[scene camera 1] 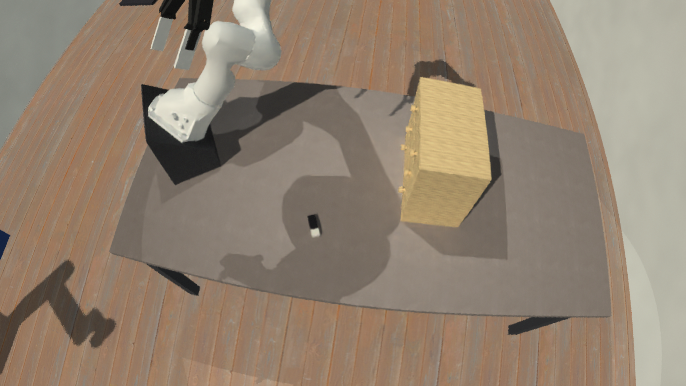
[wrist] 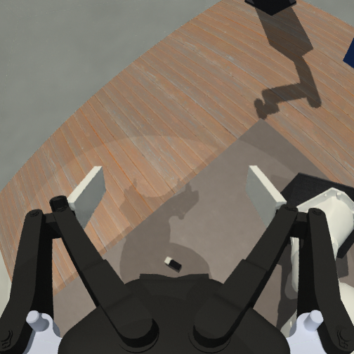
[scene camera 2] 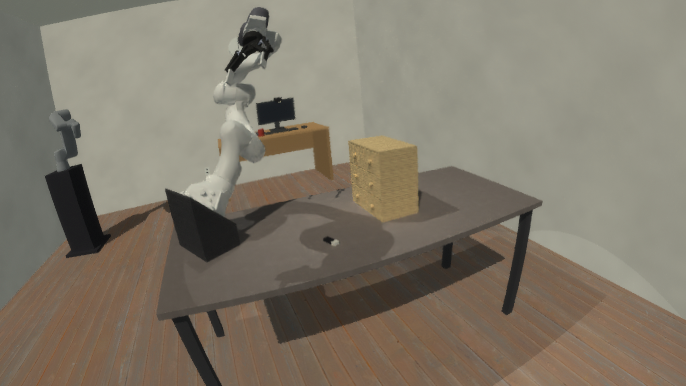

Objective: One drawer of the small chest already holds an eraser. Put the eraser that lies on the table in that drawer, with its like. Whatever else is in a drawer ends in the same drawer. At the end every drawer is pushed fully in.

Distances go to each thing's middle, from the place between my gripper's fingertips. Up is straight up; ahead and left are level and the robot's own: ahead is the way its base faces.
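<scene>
Small wooden chest (scene camera 1: 455, 170): far to the left of my hand, far ahead of it and far below it.
</scene>
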